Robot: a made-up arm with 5 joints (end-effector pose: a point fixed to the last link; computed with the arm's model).
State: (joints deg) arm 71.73 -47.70 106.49 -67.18 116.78
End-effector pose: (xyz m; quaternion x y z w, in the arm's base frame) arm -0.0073 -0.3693 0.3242 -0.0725 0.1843 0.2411 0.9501
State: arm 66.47 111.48 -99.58 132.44 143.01
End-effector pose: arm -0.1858 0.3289 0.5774 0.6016 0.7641 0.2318 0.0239
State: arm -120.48 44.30 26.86 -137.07 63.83
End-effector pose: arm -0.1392 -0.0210 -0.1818 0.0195 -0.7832 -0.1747 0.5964
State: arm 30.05 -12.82 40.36 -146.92 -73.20
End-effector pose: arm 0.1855 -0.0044 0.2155 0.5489 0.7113 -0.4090 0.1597
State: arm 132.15 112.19 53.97 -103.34 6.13
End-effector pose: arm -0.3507 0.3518 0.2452 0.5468 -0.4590 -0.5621 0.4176
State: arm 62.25 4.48 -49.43 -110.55 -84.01
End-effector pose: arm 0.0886 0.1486 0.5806 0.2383 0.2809 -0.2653 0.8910
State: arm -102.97 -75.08 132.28 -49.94 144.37
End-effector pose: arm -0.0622 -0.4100 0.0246 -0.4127 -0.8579 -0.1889 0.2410
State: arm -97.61 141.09 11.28 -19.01 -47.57
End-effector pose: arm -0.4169 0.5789 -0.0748 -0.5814 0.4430 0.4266 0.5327
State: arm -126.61 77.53 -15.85 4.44 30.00
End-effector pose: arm 0.1018 0.7539 -0.1669 -0.2307 0.5357 0.7740 0.2465
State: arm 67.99 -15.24 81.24 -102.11 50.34
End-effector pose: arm 0.0270 -0.2323 0.3732 0.2946 0.2555 0.1693 0.9051
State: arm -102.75 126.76 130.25 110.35 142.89
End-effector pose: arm -0.5283 0.0603 -0.3108 0.2172 0.7130 0.6275 0.2251
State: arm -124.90 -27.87 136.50 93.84 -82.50
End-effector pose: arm 0.0728 0.2595 -0.5069 -0.4727 0.3761 -0.0441 0.7958
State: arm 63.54 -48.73 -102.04 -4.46 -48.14
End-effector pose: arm -0.1633 -0.3834 0.6524 -0.0263 -0.2141 0.8975 0.3846
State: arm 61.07 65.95 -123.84 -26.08 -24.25
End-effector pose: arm 0.0546 0.6922 0.4693 -0.5708 0.4073 0.2803 0.6555
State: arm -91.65 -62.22 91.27 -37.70 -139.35
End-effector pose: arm 0.1118 -0.3908 -0.0742 0.0576 0.4224 0.9020 0.0686
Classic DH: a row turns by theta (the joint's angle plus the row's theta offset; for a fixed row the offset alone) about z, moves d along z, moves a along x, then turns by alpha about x. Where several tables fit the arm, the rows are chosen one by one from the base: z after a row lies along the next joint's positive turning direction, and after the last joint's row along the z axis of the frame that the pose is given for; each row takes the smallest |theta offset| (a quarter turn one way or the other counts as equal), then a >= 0, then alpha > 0; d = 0 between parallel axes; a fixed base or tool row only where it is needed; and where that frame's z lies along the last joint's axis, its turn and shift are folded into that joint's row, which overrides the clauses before.
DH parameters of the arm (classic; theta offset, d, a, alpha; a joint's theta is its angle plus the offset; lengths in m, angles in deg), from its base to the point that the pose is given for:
base (fixed): 0 0.1412 0 90
joint 1: -90 -0.0994 0.0131 90
joint 2: 90 -0.2562 0.0119 90
joint 3: 90 -0.2914 0.114 90
joint 4: -90 0.0633 0.3516 -90
joint 5: -90 -0.0462 0.0546 -90
tool (fixed): 90 0.0307 0 0

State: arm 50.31 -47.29 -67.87 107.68 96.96
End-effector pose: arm 0.2349 -0.3933 0.0605 0.4121 -0.7392 -0.3991 0.3528
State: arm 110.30 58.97 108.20 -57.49 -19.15
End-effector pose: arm -0.3719 0.3906 0.0781 0.7076 -0.6362 -0.2598 0.1645
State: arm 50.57 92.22 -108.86 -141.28 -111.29
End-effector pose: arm 0.2424 0.1344 0.3489 -0.4025 0.0021 -0.8451 0.3519
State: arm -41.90 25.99 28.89 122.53 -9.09
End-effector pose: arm -0.1091 0.2464 0.3189 -0.2153 -0.6367 0.2340 0.7025
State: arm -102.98 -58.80 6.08 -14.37 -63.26
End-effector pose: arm 0.1202 -0.4685 -0.1464 0.4968 0.4474 -0.7165 0.1991
